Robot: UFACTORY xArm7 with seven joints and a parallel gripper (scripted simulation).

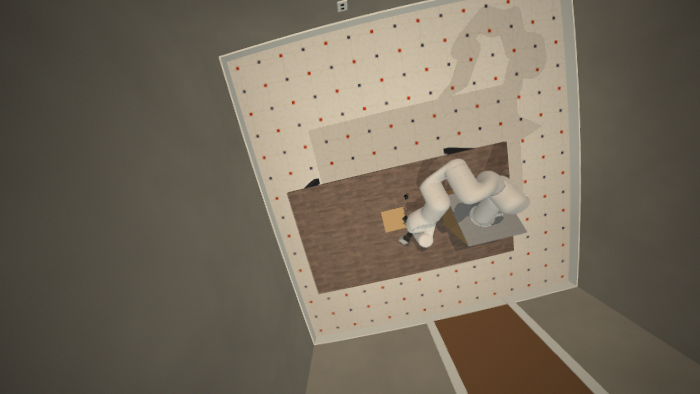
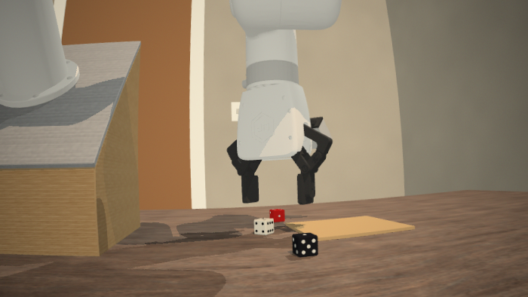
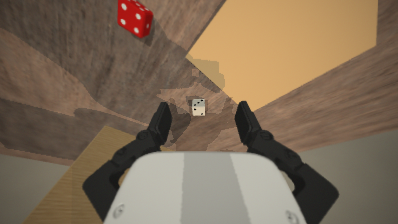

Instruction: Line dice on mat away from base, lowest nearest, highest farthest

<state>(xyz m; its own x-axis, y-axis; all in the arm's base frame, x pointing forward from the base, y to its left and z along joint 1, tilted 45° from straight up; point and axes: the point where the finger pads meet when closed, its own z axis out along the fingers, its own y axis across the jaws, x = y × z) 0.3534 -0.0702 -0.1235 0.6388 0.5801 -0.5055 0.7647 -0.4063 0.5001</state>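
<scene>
My hand is 10 cm to the right of the red die, 4 cm above it and 1 cm short of it. Also, from my hand: tan mat (9 cm ahead, 5 cm below, 1 cm to the right).
</scene>
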